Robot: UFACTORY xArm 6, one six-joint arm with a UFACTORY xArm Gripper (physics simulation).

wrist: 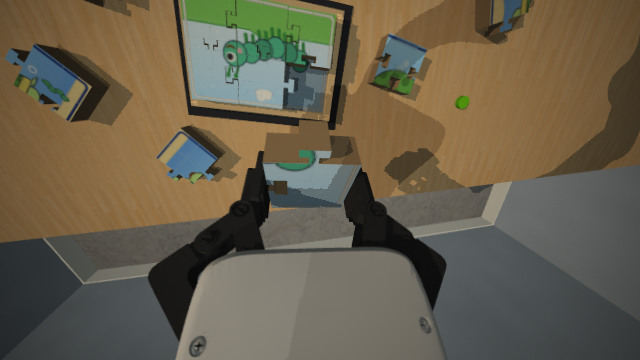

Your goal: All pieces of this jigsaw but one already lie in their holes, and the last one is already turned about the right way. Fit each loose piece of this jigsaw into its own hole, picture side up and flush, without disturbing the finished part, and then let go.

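Frame: origin at the arm's base, x down, y left, z ahead, level; metres.
Where they show: gripper, fingertip midpoint: [308, 165].
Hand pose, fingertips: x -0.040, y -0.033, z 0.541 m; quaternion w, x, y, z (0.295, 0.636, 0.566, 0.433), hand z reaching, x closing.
Note:
Each offset is from my fingertips to the centre of the thing. "spot": to the spot under its first point. Level surfaces: height alone.
The last jigsaw piece {dx -0.015, dy +0.000, dz -0.002 m} [312, 175], pale blue with part of a green caterpillar segment and a tab on its far side, is held picture side up between the fingers of my gripper [308, 165]. The gripper is shut on it, above the near edge of the table. The jigsaw [260, 87] lies in a dark-edged frame {spot: dx +0.172, dy -0.065, dz -0.029 m} [255, 118] beyond the piece. Its finished part shows a green caterpillar under a green band. The open hole {spot: dx +0.160, dy +0.023, dz -0.056 m} [309, 90] is dark and shaded, at the corner of the frame nearest the held piece. The piece is apart from the frame.
Other jigsaw pieces lie on the wooden table {dx +0.174 m} [150, 210]: one blue piece {dx +0.162, dy -0.296, dz -0.114 m} [52, 82] at far left, one {dx +0.162, dy -0.177, dz +0.019 m} [190, 155] left of the gripper, one {dx +0.162, dy +0.157, dz -0.071 m} [400, 65] right of the frame and one {spot: dx +0.150, dy +0.315, dz -0.118 m} [505, 15] at top right. A green disc {dx +0.171, dy +0.287, dz -0.004 m} [462, 102] lies at right.

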